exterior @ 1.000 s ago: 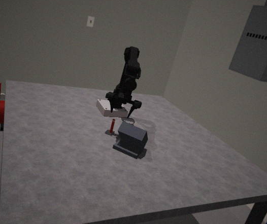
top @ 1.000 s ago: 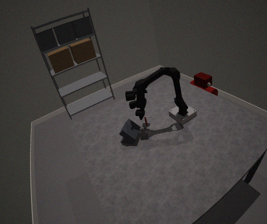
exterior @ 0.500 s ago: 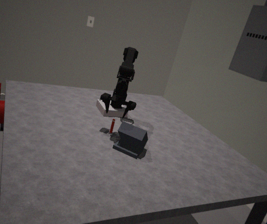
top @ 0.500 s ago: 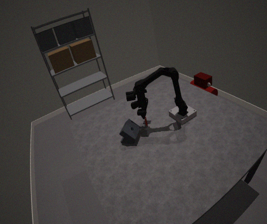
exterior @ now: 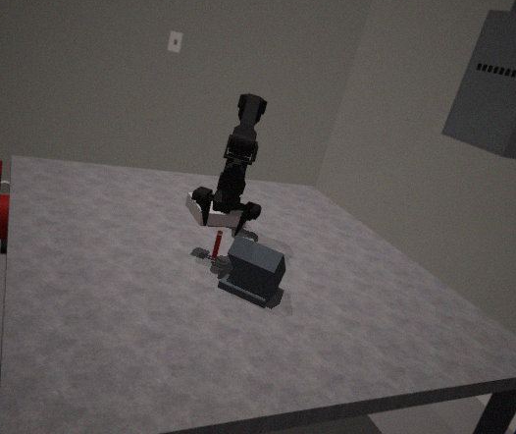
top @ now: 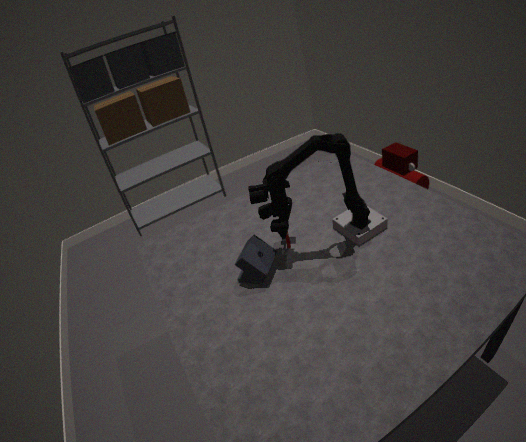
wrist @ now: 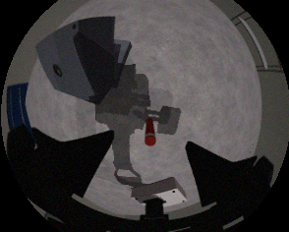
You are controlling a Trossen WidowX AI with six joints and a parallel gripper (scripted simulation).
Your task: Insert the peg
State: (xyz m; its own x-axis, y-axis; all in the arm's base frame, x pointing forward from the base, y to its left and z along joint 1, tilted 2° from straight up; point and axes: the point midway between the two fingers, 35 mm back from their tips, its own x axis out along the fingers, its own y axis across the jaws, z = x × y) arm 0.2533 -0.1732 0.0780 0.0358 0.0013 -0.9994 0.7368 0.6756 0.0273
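Right now my gripper tip is 3 cm above the red peg. Also, from my gripper tip: panel block: 16 cm ahead, 2 cm to the left, 1 cm below.
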